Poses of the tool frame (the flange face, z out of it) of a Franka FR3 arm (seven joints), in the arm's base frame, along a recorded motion.
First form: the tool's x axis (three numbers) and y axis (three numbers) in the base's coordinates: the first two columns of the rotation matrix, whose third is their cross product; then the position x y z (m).
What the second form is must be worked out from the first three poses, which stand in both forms.
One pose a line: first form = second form
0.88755 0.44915 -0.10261 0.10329 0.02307 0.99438 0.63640 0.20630 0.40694 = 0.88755 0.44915 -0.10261 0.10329 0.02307 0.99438 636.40 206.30 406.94
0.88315 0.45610 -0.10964 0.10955 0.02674 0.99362 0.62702 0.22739 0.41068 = 0.88315 0.45610 -0.10964 0.10955 0.02674 0.99362 627.02 227.39 410.68
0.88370 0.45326 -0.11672 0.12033 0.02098 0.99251 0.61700 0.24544 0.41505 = 0.88370 0.45326 -0.11672 0.12033 0.02098 0.99251 617.00 245.44 415.05
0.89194 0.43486 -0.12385 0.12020 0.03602 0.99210 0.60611 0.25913 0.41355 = 0.89194 0.43486 -0.12385 0.12020 0.03602 0.99210 606.11 259.13 413.55
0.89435 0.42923 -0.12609 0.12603 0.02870 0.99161 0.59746 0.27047 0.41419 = 0.89435 0.42923 -0.12609 0.12603 0.02870 0.99161 597.46 270.47 414.19
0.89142 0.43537 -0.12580 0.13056 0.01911 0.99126 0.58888 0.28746 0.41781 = 0.89142 0.43537 -0.12580 0.13056 0.01911 0.99126 588.88 287.46 417.81
